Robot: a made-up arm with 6 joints. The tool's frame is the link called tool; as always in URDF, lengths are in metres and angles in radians. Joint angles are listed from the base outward. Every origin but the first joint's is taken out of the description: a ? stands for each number. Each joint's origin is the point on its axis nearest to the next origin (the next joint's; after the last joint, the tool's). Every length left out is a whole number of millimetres.
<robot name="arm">
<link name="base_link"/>
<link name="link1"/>
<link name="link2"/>
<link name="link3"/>
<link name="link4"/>
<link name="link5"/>
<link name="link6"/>
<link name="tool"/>
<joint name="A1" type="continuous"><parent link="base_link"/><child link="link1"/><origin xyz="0.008 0.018 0.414" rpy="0.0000 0.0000 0.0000"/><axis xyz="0 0 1"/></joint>
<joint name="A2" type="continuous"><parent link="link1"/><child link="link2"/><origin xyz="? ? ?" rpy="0.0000 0.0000 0.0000"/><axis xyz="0 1 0"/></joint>
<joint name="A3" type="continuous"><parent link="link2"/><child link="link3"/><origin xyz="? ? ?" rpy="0.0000 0.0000 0.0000"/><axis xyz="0 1 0"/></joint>
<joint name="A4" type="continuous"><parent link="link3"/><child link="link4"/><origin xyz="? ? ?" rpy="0.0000 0.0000 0.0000"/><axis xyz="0 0 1"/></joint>
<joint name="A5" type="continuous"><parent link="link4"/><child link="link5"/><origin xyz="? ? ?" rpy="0.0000 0.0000 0.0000"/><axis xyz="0 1 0"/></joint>
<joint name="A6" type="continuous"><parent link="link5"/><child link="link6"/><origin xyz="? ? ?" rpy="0.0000 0.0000 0.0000"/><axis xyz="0 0 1"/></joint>
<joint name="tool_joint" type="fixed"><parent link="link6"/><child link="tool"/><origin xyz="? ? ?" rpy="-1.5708 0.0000 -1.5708"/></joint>
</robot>
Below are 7 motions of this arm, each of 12 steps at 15 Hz.
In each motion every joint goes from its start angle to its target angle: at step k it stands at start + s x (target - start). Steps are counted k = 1, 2, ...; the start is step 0. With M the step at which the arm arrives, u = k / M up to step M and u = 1 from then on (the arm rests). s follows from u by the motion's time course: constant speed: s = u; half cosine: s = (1 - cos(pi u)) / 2; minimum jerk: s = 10 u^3 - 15 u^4 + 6 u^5.
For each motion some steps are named. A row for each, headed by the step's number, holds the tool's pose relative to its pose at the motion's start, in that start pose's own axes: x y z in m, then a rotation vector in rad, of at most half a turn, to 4 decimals.
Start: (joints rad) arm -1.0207 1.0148 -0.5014 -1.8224 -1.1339 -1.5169
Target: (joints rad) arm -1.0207 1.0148 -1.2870 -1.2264 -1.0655 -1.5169
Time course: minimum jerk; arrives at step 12
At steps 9, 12:
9: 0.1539 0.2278 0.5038 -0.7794 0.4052 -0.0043
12: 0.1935 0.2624 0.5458 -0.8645 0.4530 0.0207

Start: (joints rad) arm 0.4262 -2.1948 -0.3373 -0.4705 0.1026 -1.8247
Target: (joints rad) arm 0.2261 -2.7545 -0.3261 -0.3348 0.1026 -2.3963
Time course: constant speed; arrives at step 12
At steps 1, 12:
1: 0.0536 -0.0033 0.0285 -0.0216 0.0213 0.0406
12: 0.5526 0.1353 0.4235 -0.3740 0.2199 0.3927

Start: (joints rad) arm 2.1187 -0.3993 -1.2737 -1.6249 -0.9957 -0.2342
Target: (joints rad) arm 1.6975 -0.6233 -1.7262 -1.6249 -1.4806 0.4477
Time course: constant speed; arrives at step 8
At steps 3, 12:
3: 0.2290 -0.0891 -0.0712 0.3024 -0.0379 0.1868
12: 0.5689 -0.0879 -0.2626 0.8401 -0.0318 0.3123

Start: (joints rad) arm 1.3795 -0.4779 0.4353 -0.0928 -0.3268 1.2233
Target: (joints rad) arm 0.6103 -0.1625 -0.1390 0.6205 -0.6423 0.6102
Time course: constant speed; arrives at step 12
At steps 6, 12:
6: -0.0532 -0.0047 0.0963 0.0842 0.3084 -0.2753
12: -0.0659 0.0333 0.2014 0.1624 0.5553 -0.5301

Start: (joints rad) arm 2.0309 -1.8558 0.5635 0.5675 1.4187 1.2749
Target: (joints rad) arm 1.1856 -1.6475 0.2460 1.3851 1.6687 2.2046
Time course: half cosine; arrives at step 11
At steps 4, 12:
4: 0.0093 -0.1627 0.2631 -0.2254 -0.0863 0.1655
12: 0.3691 -0.4651 0.8241 -0.4469 -0.2955 0.9503

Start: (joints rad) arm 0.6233 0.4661 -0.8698 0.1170 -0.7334 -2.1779
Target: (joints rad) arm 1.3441 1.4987 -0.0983 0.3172 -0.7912 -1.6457
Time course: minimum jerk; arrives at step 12
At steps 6, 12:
6: -0.0716 0.8416 -0.2786 0.0249 -0.4971 -0.9590
12: 0.7172 1.4337 -0.4344 0.0308 -0.9995 -1.8999

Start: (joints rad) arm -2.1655 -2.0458 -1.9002 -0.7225 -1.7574 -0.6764
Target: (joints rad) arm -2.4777 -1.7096 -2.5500 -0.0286 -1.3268 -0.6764
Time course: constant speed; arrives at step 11
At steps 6, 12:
6: 0.1707 -0.0992 0.0692 -0.4102 0.2359 0.2728
12: 0.3289 -0.1624 0.1060 -0.7010 0.3391 0.5577

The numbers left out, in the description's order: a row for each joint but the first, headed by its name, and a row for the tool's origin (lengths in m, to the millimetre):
A2: 0.005 0.054 0.000
A3: 0.019 0.000 0.500
A4: -0.004 0.000 0.663
A5: 0.021 -0.040 0.000
A6: 0.012 0.000 0.151
tool: -0.012 0.022 0.000

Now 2 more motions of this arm.
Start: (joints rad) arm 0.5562 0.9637 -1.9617 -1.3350 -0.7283 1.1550
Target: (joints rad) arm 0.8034 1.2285 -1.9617 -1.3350 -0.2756 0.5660
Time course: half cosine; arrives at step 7
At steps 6, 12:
6: -0.0220 0.1261 0.1337 -0.5039 0.3041 0.4429
12: -0.0260 0.1334 0.1396 -0.5380 0.3173 0.4557

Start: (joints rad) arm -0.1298 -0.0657 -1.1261 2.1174 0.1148 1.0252
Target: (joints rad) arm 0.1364 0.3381 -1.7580 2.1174 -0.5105 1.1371
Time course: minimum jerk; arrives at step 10
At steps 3, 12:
3: -0.0420 0.0315 0.0127 0.0137 -0.0301 -0.1283
12: -0.2039 0.2580 0.0998 0.0622 -0.2418 -0.7858

